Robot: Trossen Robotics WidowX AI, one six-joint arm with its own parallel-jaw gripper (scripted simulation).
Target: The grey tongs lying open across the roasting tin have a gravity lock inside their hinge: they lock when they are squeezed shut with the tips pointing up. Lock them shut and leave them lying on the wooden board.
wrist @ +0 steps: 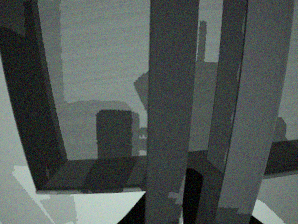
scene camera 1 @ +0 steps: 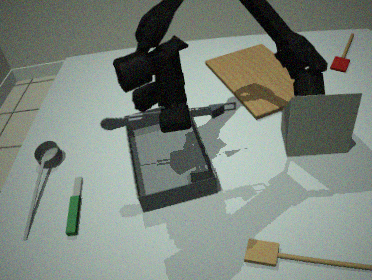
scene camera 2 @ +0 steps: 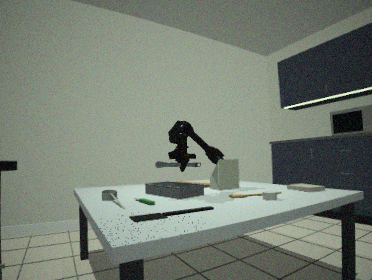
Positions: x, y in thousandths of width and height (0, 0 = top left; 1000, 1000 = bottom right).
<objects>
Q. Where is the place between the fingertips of the gripper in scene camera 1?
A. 480, 455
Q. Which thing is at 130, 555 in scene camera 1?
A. A strainer.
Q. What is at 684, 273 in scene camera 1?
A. A wooden board.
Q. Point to a roasting tin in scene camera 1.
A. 456, 602
</objects>
